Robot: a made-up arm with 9 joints. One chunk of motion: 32 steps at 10 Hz.
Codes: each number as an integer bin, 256 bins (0 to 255) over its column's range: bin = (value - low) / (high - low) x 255, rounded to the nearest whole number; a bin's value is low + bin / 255 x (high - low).
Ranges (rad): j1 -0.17..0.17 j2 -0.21..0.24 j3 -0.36..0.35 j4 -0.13..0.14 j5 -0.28..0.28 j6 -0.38..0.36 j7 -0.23..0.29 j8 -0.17..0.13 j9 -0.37..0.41
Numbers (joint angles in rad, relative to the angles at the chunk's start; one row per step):
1: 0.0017 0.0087 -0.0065 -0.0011 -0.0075 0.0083 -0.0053 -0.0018 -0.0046
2: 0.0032 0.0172 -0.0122 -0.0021 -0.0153 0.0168 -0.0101 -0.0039 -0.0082
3: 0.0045 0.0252 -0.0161 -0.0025 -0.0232 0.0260 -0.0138 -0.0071 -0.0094
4: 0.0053 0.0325 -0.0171 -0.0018 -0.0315 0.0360 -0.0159 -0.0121 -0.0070
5: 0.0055 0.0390 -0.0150 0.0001 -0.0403 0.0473 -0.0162 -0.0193 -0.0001
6: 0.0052 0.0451 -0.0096 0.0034 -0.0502 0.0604 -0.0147 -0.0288 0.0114
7: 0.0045 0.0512 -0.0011 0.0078 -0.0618 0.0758 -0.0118 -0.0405 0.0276
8: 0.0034 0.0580 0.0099 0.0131 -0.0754 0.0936 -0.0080 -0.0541 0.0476
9: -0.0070 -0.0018 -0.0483 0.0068 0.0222 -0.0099 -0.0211 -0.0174 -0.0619
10: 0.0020 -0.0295 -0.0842 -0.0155 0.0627 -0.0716 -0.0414 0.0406 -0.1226
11: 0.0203 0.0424 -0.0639 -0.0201 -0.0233 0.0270 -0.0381 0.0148 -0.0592
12: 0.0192 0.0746 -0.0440 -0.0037 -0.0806 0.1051 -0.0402 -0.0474 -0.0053
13: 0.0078 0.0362 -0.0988 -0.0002 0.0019 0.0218 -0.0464 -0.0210 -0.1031
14: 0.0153 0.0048 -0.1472 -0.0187 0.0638 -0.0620 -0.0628 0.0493 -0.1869
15: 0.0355 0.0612 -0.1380 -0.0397 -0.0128 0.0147 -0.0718 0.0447 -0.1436
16: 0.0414 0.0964 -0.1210 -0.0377 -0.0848 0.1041 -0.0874 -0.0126 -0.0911
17: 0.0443 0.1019 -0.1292 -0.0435 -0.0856 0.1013 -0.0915 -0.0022 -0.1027
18: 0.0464 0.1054 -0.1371 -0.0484 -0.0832 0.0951 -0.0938 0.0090 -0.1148
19: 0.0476 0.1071 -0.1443 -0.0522 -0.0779 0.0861 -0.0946 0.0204 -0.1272
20: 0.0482 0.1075 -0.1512 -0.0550 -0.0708 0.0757 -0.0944 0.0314 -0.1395
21: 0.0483 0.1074 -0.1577 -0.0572 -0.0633 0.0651 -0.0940 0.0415 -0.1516
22: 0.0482 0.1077 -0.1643 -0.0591 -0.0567 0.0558 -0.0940 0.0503 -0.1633
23: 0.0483 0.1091 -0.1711 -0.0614 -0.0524 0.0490 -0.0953 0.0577 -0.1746
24: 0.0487 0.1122 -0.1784 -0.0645 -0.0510 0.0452 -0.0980 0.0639 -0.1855
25: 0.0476 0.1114 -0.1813 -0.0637 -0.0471 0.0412 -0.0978 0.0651 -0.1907
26: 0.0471 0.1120 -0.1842 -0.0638 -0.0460 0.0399 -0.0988 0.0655 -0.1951
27: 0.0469 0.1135 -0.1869 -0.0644 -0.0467 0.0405 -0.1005 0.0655 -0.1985
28: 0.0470 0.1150 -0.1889 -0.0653 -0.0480 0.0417 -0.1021 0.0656 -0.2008
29: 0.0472 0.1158 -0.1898 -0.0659 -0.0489 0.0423 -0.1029 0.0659 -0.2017
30: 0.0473 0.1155 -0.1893 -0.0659 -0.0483 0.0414 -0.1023 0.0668 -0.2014
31: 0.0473 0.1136 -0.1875 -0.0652 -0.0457 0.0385 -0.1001 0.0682 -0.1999
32: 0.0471 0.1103 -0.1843 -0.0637 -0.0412 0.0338 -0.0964 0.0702 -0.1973
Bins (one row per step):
1: 129 124 127 122 124 134 110 143 119
2: 130 129 125 121 121 137 108 141 118
3: 131 133 124 120 117 140 106 138 118
4: 131 137 123 121 113 143 105 134 119
5: 132 141 124 123 109 147 105 128 121
6: 131 145 126 126 105 152 106 120 125
7: 131 148 129 130 99 157 107 110 130
8: 130 152 133 135 93 163 109 99 137
9: 122 118 112 129 138 128 102 130 101
10: 129 102 99 108 156 106 92 179 81
11: 143 143 106 104 117 140 94 157 102
12: 142 161 113 119 91 167 93 104 119
13: 133 140 94 123 128 138 90 127 87
14: 139 122 76 105 157 110 82 186 60
15: 154 154 80 85 122 136 78 182 74
16: 159 174 86 87 89 167 70 134 91
17: 161 177 83 82 89 166 68 143 87
18: 162 179 80 77 90 164 67 152 83
19: 163 180 77 73 92 161 66 162 79
20: 164 180 75 71 95 157 66 171 75
21: 164 180 73 69 99 153 67 180 71
22: 164 180 70 67 102 150 67 187 68
23: 164 181 68 65 104 148 66 194 64
24: 164 183 65 62 104 147 65 199 60
25: 163 182 64 63 106 145 65 200 59
26: 163 182 63 63 107 145 64 200 57
27: 163 183 62 62 106 145 64 200 56
28: 163 184 61 61 106 145 63 200 55
29: 163 185 61 61 105 146 62 201 55
30: 163 184 61 61 106 145 63 201 55
31: 163 183 62 61 107 144 64 202 56
32: 163 182 63 63 109 143 66 204 56

